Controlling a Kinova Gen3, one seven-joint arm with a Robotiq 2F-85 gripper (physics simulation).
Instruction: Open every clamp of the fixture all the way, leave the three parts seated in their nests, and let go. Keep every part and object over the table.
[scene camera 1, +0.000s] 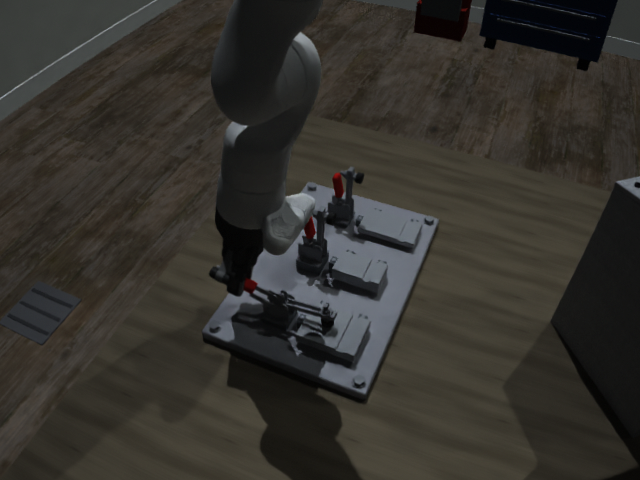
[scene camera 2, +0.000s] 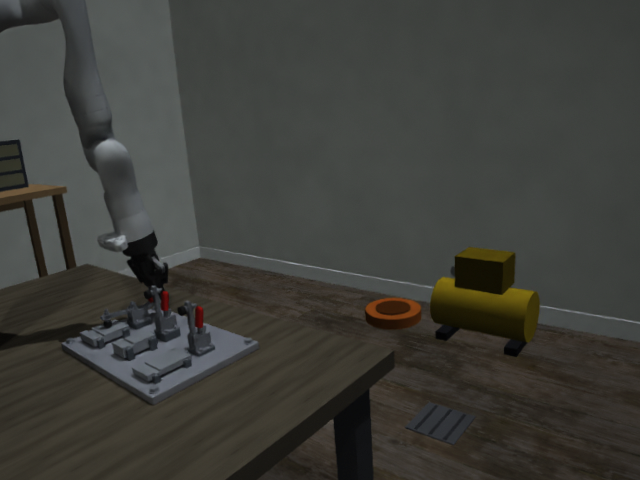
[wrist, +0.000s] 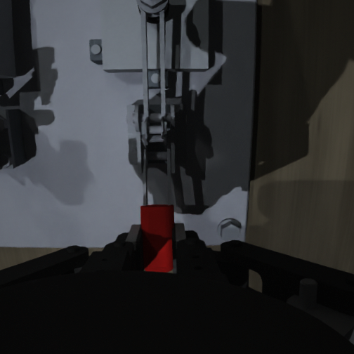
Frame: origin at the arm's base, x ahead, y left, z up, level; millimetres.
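Seen in the pictures: gripper, fingertip midpoint: (scene camera 1: 238, 286) (scene camera 2: 160, 300).
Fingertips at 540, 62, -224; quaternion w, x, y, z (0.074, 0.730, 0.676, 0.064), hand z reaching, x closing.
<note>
A point is followed by its place in that frame, as x, y, z.
A pale fixture plate (scene camera 1: 248, 356) {500, 131, -272} (scene camera 2: 227, 335) {533, -148, -261} lies on the table with three clamps and three grey parts. The far clamp (scene camera 1: 342, 206) {456, -141, -225} (scene camera 2: 199, 335) {454, -162, -224} and the middle clamp (scene camera 1: 313, 253) {466, -32, -227} (scene camera 2: 166, 325) {465, -52, -231} stand with arms and red handles upright. The near clamp (scene camera 1: 279, 307) {475, 77, -224} (scene camera 2: 138, 315) {476, 58, -235} (wrist: 156, 125) has its arm lying low over its part (scene camera 1: 336, 338) {393, 90, -240} (scene camera 2: 105, 334) {387, 47, -240} (wrist: 120, 40). The middle part (scene camera 1: 359, 271) {396, -26, -235} (scene camera 2: 135, 344) {387, -55, -237} and far part (scene camera 1: 390, 229) {376, -135, -245} (scene camera 2: 162, 366) {366, -161, -245} sit in their nests. My gripper (scene camera 1: 242, 284) {540, 62, -224} (wrist: 158, 239) is shut on the near clamp's red handle (scene camera 1: 250, 285) {520, 66, -210} (wrist: 157, 237), which slants up.
The wooden table (scene camera 1: 465, 310) {238, -39, -276} (scene camera 2: 310, 377) {500, -374, -276} extends around the plate. A grey box (scene camera 1: 604, 289) {84, -16, -148} stands at the right in scene camera 1. The upright middle clamp is beside my gripper. Plate corner bolts (scene camera 1: 214, 328) {554, 117, -255} (wrist: 230, 228) stick up slightly.
</note>
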